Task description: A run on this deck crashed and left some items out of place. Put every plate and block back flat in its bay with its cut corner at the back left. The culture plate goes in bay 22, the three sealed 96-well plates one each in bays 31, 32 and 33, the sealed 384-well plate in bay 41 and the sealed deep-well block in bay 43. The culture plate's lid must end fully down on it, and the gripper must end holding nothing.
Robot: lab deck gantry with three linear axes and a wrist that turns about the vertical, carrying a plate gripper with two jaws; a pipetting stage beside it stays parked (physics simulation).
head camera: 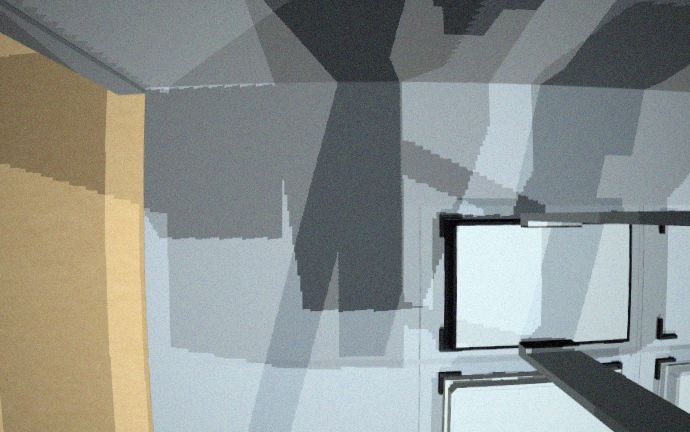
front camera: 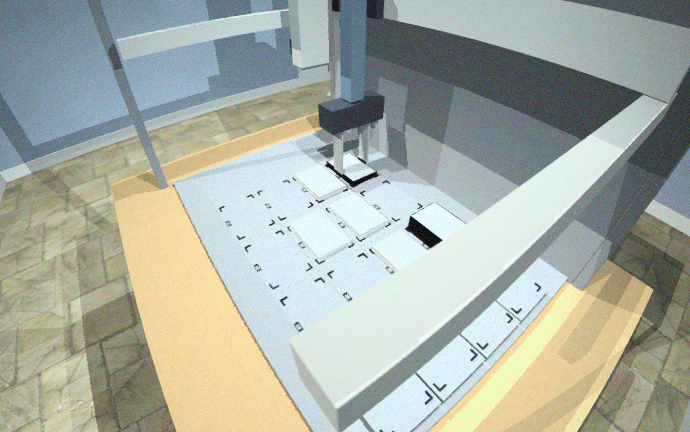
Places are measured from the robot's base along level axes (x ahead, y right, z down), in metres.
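Pixels of known places: gripper, between the fingertips: (head camera: 546,284) (front camera: 351,166); robot's base, origin of its link: (front camera: 220,208).
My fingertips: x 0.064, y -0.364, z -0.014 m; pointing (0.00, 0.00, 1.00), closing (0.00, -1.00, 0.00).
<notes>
Ahead of a thing's pixels: the offset from my fingertips to its top centre.
The black-sided sealed 384-well plate {dz +0.000, dx +0.000, dy +0.000 m} (front camera: 356,167) (head camera: 499,284) lies in bay 41 at the back left; its cut corner cannot be made out. My gripper (front camera: 351,165) (head camera: 547,282) is down over it, its jaws against the front and back edges, shut on it. A sealed plate {dz +0.000, dx +0.000, dy +0.107 m} (front camera: 319,182) (head camera: 499,407) is in bay 31, cut corner at the back left. Another plate {dz +0.000, dx +0.164, dy +0.108 m} (front camera: 359,212) (head camera: 679,396) is in bay 32. A third {dz +0.000, dx +0.328, dy +0.107 m} (front camera: 399,249), partly hidden, is in bay 33. The culture plate {dz -0.002, dx +0.164, dy +0.214 m} (front camera: 320,234) appears lidded in bay 22. The tall deep-well block {dz -0.028, dx +0.328, dy +0.000 m} (front camera: 437,221) is in bay 43, partly hidden.
A pale gantry beam (front camera: 458,264) crosses the front view and hides parts of the right-hand bays. The parked pipetting stage (front camera: 309,35) hangs left of the gripper column (front camera: 352,50). A grey wall stands close behind the back row.
</notes>
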